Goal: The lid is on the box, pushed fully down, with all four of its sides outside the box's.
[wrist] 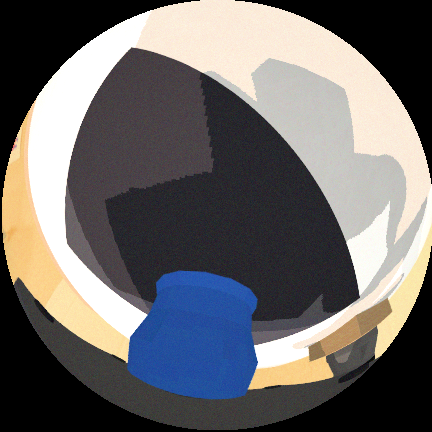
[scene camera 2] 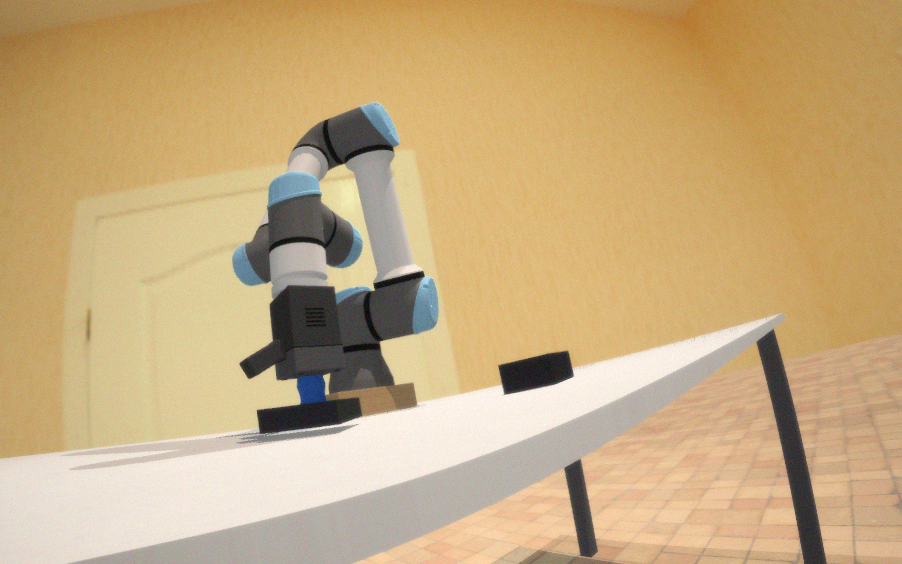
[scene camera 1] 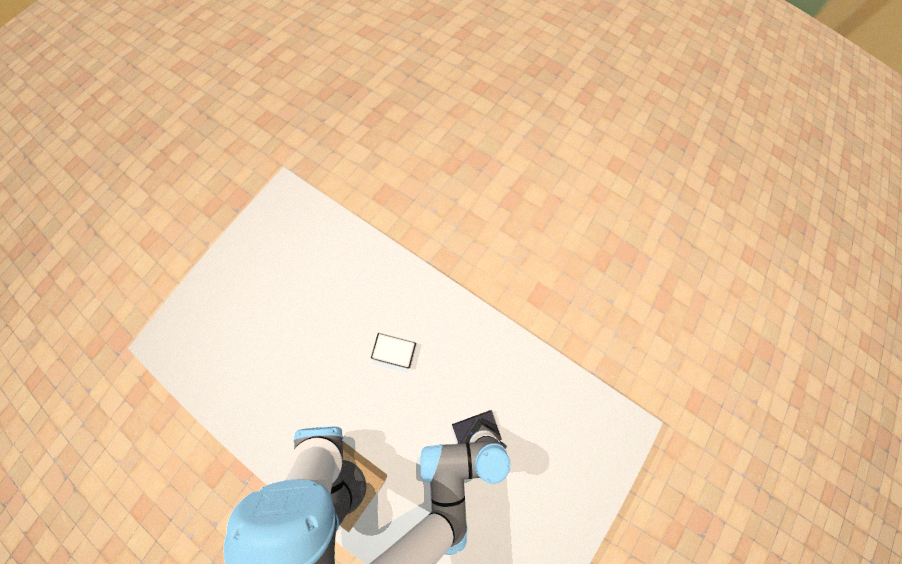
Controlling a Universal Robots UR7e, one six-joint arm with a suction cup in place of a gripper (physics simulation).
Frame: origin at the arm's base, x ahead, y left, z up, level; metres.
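Seen in the pictures: hand, its tool point: [wrist: 209,276]; arm's base, origin of its link: [wrist: 351,342] [scene camera 2: 362,390] [scene camera 1: 341,485].
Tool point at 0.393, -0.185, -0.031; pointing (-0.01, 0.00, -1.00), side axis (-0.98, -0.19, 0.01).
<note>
Offsets run from my tool point to a thing's top centre, as dx, dy, dz. "*": to the spot under its first point. Level surfaces: height alone.
The black lid {-0.001, -0.001, +0.013} [scene camera 1: 474,423] [scene camera 2: 299,417] [wrist: 235,210] is level, with its flat dark top facing up. In scene camera 2 it is a little above the table, and its shadow shows apart beneath its right end. The blue suction cup of my gripper [scene camera 2: 311,401] [wrist: 206,290] is pressed on the lid's top and holds it. In scene camera 1 the arm's wrist hides the cup and part of the lid. The box {-0.003, +0.363, +0.024} [scene camera 1: 413,355] [scene camera 2: 532,373] stands on the table apart from the lid, with a thin dark rim and a pale inside; it does not show in the wrist view.
The white table {dz -0.023} [scene camera 1: 266,266] [scene camera 2: 465,442] carries all of these. The arm's wooden base block [scene camera 1: 369,473] [scene camera 2: 399,397] [wrist: 352,332] stands near the lid. The arm's upper links reach over the near part of the table. The table's far corner {* +0.210, +0.945, -0.029} [scene camera 2: 774,320] lies beyond the box.
</note>
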